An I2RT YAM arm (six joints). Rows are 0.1 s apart.
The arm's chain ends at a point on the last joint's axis. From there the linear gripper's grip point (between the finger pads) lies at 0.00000 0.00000 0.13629 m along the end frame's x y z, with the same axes.
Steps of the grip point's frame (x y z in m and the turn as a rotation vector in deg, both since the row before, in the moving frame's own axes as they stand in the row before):
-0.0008, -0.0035, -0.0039, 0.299, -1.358, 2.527
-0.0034, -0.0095, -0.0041, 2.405, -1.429, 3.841
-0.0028, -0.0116, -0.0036, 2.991, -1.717, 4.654
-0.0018, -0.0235, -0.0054, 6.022, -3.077, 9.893
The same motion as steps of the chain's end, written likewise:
0.0024, -0.0027, -0.0039, 0.299, -1.358, 2.527
-0.0002, -0.0037, -0.0039, 2.405, -1.429, 3.841
0.0010, -0.0043, -0.0034, 2.991, -1.717, 4.654
0.0042, -0.0087, -0.0045, 6.022, -3.077, 9.893

